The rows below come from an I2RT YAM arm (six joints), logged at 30 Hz.
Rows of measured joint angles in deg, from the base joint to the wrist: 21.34 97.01 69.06 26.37 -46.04 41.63; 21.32 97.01 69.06 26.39 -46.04 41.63; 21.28 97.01 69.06 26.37 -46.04 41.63; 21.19 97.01 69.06 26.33 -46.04 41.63; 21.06 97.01 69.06 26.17 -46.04 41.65; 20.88 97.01 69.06 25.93 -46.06 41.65; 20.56 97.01 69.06 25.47 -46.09 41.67; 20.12 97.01 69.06 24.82 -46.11 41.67; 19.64 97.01 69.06 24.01 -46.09 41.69; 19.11 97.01 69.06 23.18 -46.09 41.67; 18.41 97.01 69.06 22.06 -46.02 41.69; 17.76 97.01 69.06 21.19 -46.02 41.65; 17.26 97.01 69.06 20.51 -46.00 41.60; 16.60 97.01 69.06 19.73 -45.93 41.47; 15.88 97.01 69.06 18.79 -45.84 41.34; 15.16 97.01 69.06 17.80 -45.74 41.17; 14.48 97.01 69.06 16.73 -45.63 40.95; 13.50 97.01 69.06 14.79 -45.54 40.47
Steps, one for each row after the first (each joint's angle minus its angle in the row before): -0.02 0.00 0.00 0.02 0.00 0.00; -0.04 0.00 0.00 -0.02 0.00 0.00; -0.09 0.00 0.00 -0.04 0.00 0.00; -0.13 0.00 0.00 -0.16 0.00 0.02; -0.18 0.00 0.00 -0.24 -0.02 0.00; -0.32 0.00 0.00 -0.46 -0.03 0.02; -0.44 0.00 0.00 -0.65 -0.02 0.00; -0.48 0.00 0.00 -0.81 0.02 0.02; -0.53 0.00 0.00 -0.83 0.00 -0.02; -0.70 0.00 0.00 -1.12 0.07 0.02; -0.65 0.00 0.00 -0.87 0.00 -0.04; -0.50 0.00 0.00 -0.68 0.02 -0.05; -0.66 0.00 0.00 -0.78 0.07 -0.13; -0.72 0.00 0.00 -0.94 0.09 -0.13; -0.72 0.00 0.00 -0.99 0.10 -0.17; -0.68 0.00 0.00 -1.07 0.11 -0.22; -0.98 0.00 0.00 -1.94 0.09 -0.48
